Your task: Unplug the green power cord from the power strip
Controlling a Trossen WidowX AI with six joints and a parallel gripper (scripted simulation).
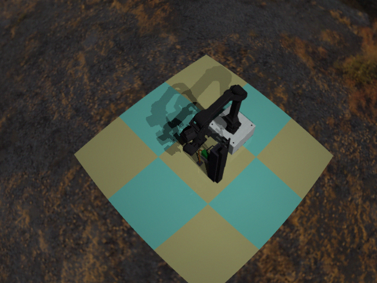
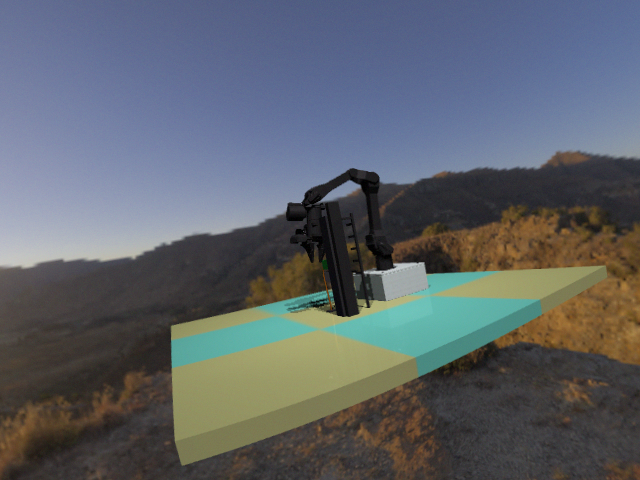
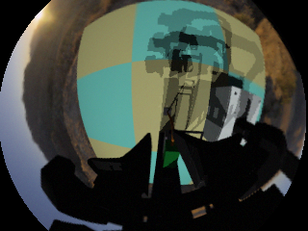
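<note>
Right now the green plug is 7 cm to the left of my gripper tip and 1 cm behind it.
</note>
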